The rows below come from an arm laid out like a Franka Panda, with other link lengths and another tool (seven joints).
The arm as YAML. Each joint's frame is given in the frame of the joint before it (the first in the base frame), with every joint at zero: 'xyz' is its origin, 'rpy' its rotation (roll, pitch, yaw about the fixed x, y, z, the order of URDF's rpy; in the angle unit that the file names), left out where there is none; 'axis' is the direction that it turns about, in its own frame. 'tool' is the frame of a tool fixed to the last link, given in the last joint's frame.
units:
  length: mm
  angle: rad
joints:
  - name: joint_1
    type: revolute
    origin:
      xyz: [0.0, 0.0, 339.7]
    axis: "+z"
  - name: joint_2
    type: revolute
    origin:
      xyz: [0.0, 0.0, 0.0]
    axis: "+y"
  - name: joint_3
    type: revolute
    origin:
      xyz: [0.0, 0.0, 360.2]
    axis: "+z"
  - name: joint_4
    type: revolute
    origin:
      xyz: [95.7, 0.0, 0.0]
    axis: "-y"
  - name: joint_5
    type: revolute
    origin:
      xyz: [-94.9, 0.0, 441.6]
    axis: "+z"
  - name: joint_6
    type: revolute
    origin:
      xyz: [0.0, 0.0, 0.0]
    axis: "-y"
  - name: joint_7
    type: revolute
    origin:
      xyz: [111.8, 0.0, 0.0]
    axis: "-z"
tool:
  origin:
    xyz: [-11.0, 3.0, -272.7]
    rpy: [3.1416, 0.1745, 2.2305]
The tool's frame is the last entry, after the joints.
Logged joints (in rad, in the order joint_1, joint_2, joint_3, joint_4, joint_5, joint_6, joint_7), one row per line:
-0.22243 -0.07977 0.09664 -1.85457 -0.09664 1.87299 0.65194
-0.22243 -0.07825 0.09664 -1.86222 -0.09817 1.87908 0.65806
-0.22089 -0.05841 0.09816 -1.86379 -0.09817 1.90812 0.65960
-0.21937 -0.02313 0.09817 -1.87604 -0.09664 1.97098 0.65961
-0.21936 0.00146 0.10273 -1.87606 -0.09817 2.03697 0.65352
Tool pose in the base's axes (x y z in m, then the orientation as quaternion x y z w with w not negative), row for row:
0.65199 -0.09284 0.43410 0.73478 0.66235 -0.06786 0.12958
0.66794 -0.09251 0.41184 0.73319 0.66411 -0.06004 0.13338
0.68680 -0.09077 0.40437 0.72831 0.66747 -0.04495 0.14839
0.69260 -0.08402 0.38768 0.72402 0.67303 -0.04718 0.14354
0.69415 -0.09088 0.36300 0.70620 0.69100 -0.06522 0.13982
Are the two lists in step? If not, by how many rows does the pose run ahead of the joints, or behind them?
The pose runs 2 rows ahead of the joints: the pose in row i belongs to the joints in row i + 2.
